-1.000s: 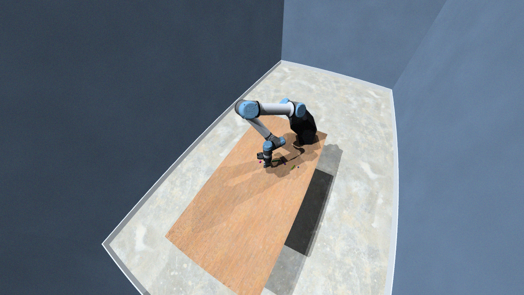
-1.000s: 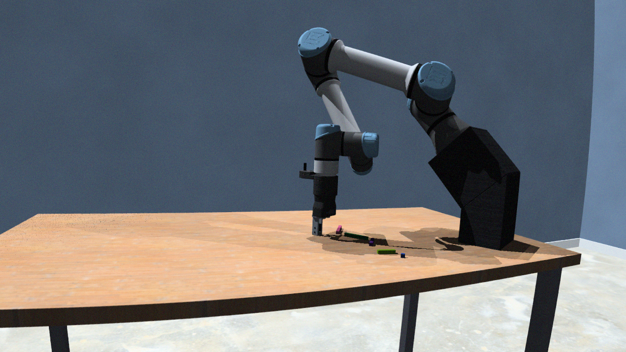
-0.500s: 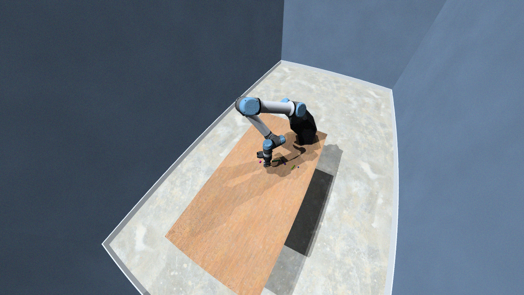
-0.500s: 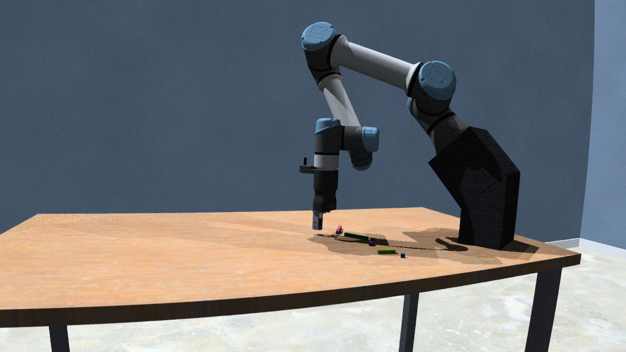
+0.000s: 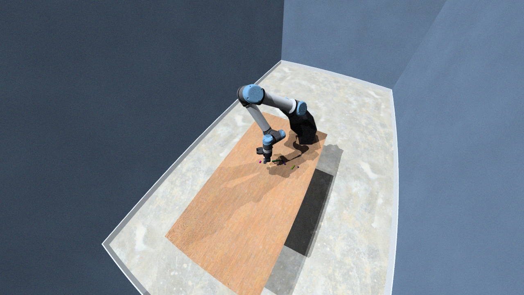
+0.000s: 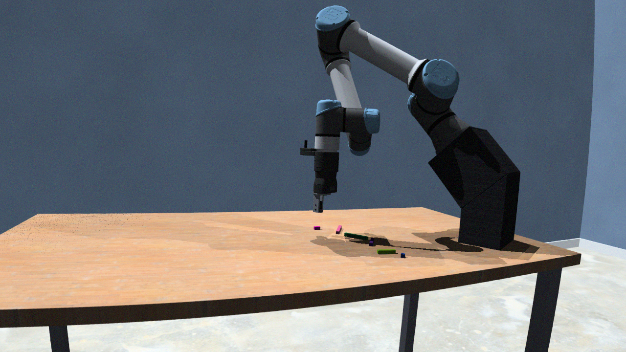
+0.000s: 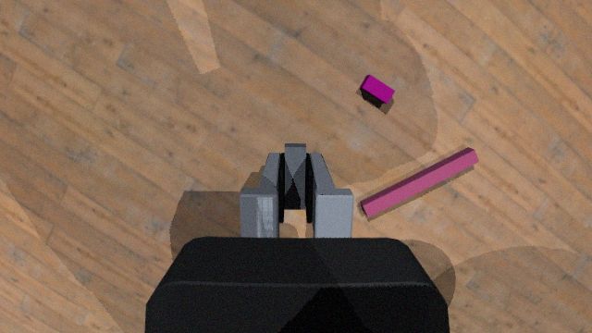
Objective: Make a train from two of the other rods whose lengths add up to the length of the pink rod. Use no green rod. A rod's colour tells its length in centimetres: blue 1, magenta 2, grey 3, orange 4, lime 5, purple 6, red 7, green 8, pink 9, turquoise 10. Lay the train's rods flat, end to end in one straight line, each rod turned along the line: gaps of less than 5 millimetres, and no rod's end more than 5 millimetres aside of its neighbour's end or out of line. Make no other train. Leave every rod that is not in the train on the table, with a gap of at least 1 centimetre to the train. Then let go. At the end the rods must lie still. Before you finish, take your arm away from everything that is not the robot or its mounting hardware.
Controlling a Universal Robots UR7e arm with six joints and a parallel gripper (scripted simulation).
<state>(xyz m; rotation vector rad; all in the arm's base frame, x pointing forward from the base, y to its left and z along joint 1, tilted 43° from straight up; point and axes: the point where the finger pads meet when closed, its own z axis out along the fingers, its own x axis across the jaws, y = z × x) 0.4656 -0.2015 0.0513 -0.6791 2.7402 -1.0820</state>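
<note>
Now: hand 90 mm past the green rod, 90 mm above it and 80 mm to the right of it. Round my hand: grey rod: 10 mm below; magenta rod: 90 mm below, 60 mm to the right, 40 mm behind; pink rod: 90 mm below, 90 mm behind, 10 mm to the right.
</note>
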